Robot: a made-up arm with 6 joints. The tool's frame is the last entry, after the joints. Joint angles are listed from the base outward.
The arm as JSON. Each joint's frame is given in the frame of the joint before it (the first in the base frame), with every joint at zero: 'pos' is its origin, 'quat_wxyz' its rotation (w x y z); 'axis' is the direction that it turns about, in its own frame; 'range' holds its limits. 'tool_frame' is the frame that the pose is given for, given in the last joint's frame.
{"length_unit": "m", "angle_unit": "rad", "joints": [
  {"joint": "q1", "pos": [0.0, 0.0, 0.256], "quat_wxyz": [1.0, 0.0, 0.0, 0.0], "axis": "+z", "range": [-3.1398, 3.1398]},
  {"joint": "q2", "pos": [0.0, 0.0, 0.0], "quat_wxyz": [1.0, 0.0, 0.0, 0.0], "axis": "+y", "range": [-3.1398, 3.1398]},
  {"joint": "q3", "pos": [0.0, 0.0, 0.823], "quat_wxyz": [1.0, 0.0, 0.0, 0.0], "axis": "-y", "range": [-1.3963, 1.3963]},
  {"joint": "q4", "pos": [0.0, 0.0, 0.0], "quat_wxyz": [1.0, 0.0, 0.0, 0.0], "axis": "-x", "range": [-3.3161, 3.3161]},
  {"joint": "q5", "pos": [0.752, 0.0, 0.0], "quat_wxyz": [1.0, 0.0, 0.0, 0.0], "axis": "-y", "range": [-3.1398, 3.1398]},
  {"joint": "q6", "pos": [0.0, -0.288, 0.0], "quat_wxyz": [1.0, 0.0, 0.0, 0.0], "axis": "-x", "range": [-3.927, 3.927]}
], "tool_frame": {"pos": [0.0, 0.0, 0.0], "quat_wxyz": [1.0, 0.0, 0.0, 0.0]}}
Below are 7 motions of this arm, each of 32 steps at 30 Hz.
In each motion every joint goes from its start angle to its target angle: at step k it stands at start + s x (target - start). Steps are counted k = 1, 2, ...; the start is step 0. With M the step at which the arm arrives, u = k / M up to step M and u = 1 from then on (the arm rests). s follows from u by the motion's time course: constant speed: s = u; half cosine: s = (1 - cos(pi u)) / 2; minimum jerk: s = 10 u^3 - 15 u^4 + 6 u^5.
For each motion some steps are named. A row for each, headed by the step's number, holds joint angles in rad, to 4 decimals.
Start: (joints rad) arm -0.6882 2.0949 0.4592 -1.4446 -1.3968 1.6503
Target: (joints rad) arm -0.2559 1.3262 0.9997 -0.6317 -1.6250 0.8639
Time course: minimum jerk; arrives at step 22
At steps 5, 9, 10, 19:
5: -0.6532 2.0326 0.5030 -1.3787 -1.4153 1.5866
9: -0.5441 1.8387 0.6393 -1.1737 -1.4729 1.3882
10: -0.5087 1.7757 0.6836 -1.1071 -1.4916 1.3238
19: -0.2647 1.3419 0.9886 -0.6483 -1.6203 0.8800

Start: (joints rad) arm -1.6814 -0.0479 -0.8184 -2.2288 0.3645 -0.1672
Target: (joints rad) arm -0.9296 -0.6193 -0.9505 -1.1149 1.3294 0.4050
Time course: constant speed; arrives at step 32
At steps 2, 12, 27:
2: -1.6344 -0.0836 -0.8267 -2.1592 0.4248 -0.1314
12: -1.3995 -0.2622 -0.8679 -1.8111 0.7263 0.0474
27: -1.0471 -0.5300 -0.9299 -1.2889 1.1786 0.3156

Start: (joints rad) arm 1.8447 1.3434 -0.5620 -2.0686 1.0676 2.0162
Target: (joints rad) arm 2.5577 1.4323 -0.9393 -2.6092 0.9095 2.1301
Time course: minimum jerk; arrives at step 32
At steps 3, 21, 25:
3: 1.8498 1.3440 -0.5647 -2.0725 1.0665 2.0170
21: 2.3969 1.4122 -0.8542 -2.4873 0.9452 2.1044
25: 2.5054 1.4258 -0.9116 -2.5696 0.9211 2.1217

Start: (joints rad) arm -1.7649 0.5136 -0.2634 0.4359 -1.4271 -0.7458
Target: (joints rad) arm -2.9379 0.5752 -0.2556 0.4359 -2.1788 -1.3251
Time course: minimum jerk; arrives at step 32
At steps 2, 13, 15, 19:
2: -1.7675 0.5137 -0.2634 0.4359 -1.4288 -0.7471
13: -2.1500 0.5338 -0.2608 0.4359 -1.6739 -0.9360
15: -2.2828 0.5408 -0.2600 0.4359 -1.7590 -1.0016
19: -2.5528 0.5550 -0.2582 0.4359 -1.9320 -1.1349

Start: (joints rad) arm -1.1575 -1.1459 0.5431 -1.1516 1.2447 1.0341
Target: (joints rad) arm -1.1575 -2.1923 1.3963 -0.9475 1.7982 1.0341
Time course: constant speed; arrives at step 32
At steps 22, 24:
22: -1.1575 -1.8653 1.1297 -1.0113 1.6252 1.0341
24: -1.1575 -1.9307 1.1830 -0.9985 1.6598 1.0341

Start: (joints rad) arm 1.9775 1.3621 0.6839 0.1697 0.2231 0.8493
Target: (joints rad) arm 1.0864 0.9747 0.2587 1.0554 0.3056 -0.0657
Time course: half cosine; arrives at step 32
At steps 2, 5, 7, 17, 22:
2: 1.9689 1.3584 0.6798 0.1782 0.2239 0.8405
5: 1.9249 1.3392 0.6588 0.2220 0.2280 0.7953
7: 1.8764 1.3181 0.6356 0.2702 0.2325 0.7455
17: 1.4883 1.1494 0.4505 0.6560 0.2684 0.3470
22: 1.2844 1.0608 0.3532 0.8586 0.2873 0.1376

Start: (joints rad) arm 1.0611 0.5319 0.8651 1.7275 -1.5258 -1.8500
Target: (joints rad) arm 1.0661 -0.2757 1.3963 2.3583 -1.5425 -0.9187
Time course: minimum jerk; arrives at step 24
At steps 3, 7, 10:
3: 1.0612 0.5189 0.8736 1.7376 -1.5261 -1.8351
7: 1.0619 0.4090 0.9460 1.8235 -1.5283 -1.7082
10: 1.0628 0.2520 1.0492 1.9461 -1.5316 -1.5272

